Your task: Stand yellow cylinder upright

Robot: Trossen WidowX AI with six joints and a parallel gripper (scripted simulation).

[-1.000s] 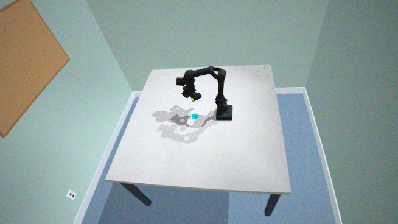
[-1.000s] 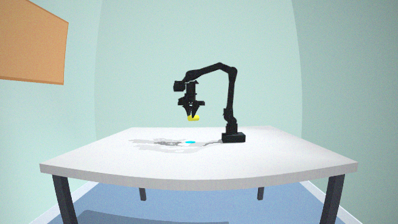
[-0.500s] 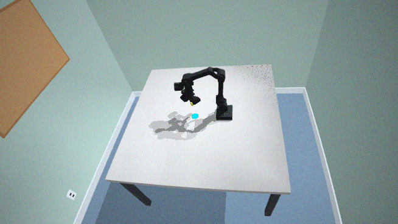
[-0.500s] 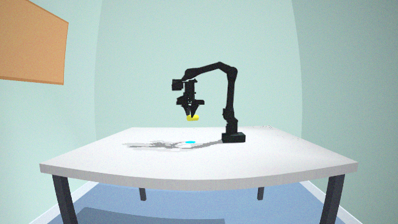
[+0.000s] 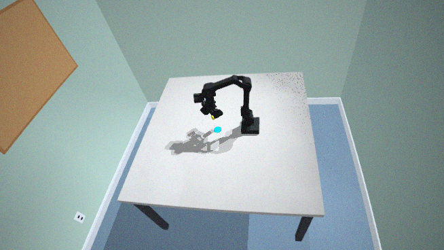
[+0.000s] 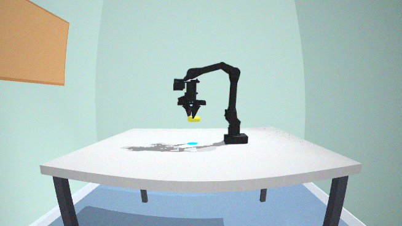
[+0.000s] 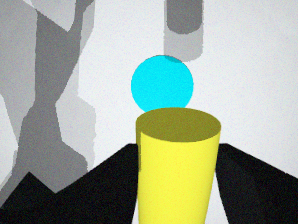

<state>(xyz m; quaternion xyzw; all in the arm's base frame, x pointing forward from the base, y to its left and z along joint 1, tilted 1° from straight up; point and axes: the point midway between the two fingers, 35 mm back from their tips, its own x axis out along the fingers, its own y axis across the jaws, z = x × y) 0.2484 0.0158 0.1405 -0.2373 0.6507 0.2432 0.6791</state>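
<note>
Right now my gripper tip is 14 cm above the cyan circle. Also, from my gripper tip: yellow cylinder (2 cm behind, 1 cm to the right).
</note>
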